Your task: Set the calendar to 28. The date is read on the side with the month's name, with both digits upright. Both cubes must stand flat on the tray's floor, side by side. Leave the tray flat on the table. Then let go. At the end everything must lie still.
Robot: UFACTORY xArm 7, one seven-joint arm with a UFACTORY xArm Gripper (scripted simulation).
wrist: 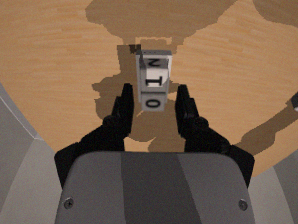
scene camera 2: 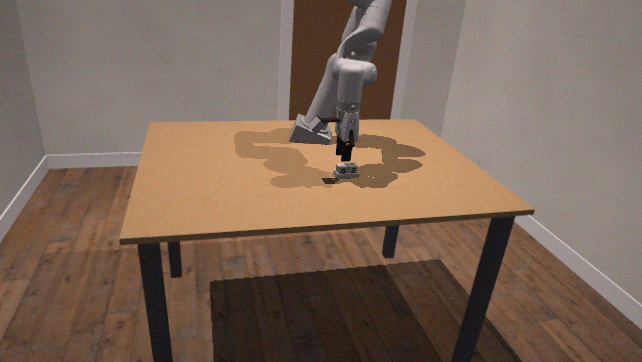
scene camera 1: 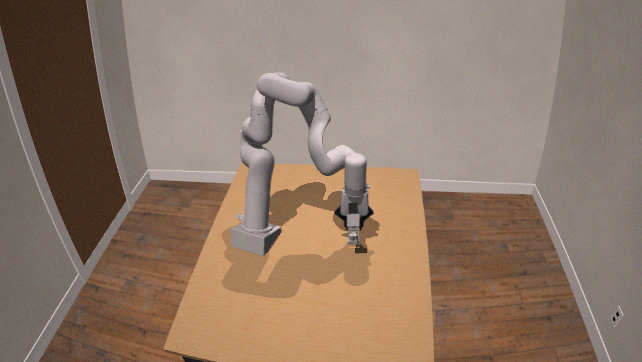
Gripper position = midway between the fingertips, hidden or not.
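My own gripper [scene camera 2: 342, 158] is here in the scene. I see it from the wrist as well [wrist: 154, 95], and the same gripper is visible again in scene camera 1 [scene camera 1: 353, 228].
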